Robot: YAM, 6 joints.
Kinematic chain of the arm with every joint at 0, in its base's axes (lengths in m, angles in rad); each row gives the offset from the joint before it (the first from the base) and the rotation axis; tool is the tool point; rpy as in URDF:
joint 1: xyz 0 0 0.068 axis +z
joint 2: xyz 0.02 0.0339 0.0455 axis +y
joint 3: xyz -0.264 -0.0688 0 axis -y
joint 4: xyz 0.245 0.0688 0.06 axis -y
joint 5: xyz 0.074 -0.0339 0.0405 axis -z
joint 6: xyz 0.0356 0 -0.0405 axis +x
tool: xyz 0 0 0 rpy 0 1.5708 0
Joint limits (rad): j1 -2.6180..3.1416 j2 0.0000..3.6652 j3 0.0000..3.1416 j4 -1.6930..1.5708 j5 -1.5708..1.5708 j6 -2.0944..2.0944
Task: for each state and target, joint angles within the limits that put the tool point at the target. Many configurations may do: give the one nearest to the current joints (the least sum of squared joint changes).
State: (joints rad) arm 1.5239 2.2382 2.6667 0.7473 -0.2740 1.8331
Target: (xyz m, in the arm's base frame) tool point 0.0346 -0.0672 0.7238
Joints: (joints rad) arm 2.0557 1.5073 2.9404 0.6426 -0.0200 1.8331
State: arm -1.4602 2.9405 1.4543 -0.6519 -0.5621 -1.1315
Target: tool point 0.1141 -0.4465 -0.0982
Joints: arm -1.3613 2.8696 1.8422 -0.4652 -0.5545 -1.1315
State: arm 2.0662 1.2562 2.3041 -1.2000 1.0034 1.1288
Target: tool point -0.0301 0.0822 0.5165
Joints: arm 2.2528 1.0633 1.9329 -1.4667 0.9257 1.1288
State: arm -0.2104 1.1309 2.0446 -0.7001 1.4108 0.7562
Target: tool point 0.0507 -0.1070 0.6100
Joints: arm -0.8264 1.2215 2.1158 -0.6415 1.4211 0.7562
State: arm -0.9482 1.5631 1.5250 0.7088 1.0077 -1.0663
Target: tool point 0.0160 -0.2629 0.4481
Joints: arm -1.3881 1.2506 1.1479 0.6877 1.1184 -1.0663
